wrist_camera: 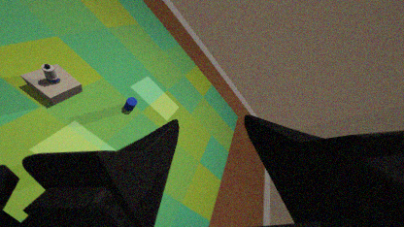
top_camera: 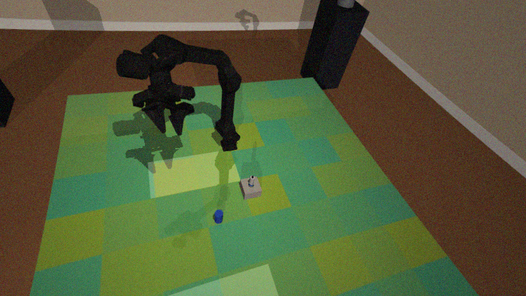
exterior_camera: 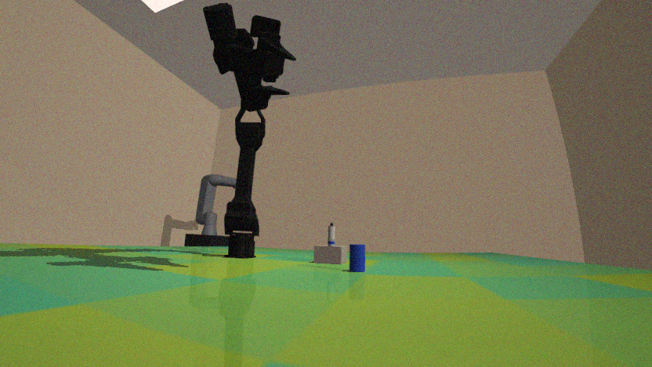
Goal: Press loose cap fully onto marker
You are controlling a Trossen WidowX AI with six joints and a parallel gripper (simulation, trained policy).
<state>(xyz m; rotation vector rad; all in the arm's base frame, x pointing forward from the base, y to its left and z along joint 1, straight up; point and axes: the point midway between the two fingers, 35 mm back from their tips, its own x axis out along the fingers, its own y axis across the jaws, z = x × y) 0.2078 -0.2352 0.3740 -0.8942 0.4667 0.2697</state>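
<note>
My gripper tip is 33 cm above the blue cap, 11 cm to the right of it and 11 cm short of it. Round my gripper tip: grey holder block (34 cm below, 26 cm to the left, 2 cm ahead).
</note>
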